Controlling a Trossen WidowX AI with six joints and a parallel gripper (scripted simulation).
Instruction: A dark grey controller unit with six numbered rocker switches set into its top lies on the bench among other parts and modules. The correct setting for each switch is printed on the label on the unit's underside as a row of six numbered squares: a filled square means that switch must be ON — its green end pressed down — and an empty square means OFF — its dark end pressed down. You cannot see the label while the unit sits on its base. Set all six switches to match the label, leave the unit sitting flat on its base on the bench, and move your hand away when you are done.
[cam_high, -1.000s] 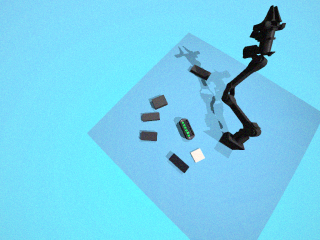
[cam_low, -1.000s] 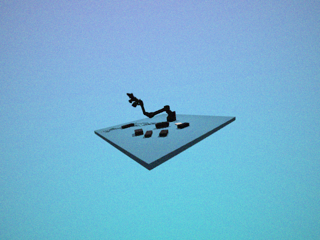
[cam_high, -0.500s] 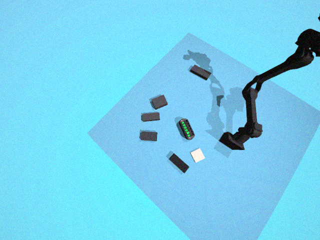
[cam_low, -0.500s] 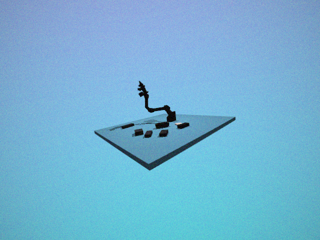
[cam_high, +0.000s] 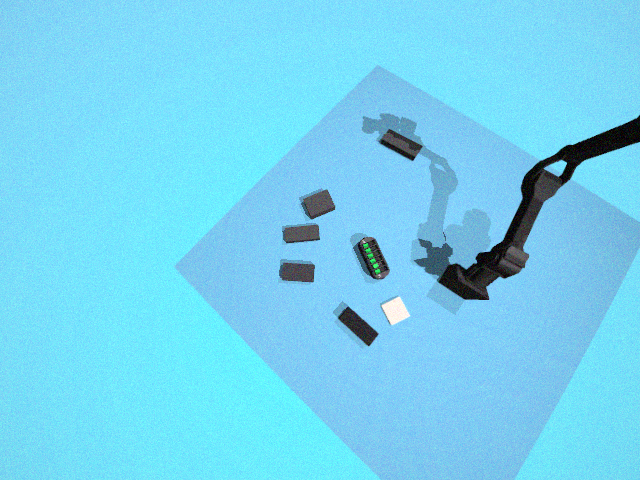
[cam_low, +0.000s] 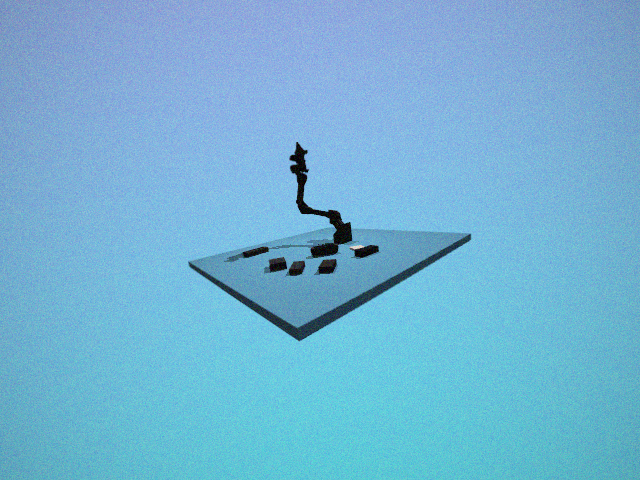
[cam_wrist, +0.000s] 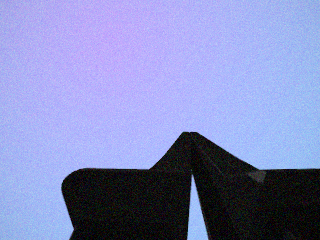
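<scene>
Now: gripper tip 9 cm short of the white block, 53 cm to the right of it and 72 cm above it.
</scene>
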